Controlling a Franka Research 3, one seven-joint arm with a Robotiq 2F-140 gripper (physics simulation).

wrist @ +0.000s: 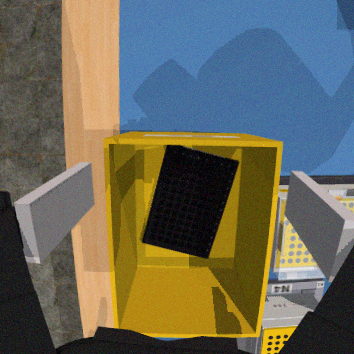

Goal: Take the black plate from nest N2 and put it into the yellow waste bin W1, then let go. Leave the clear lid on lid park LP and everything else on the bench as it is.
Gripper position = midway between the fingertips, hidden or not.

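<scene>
My gripper [188, 188] is visible, as is a black plate [192, 187].
</scene>
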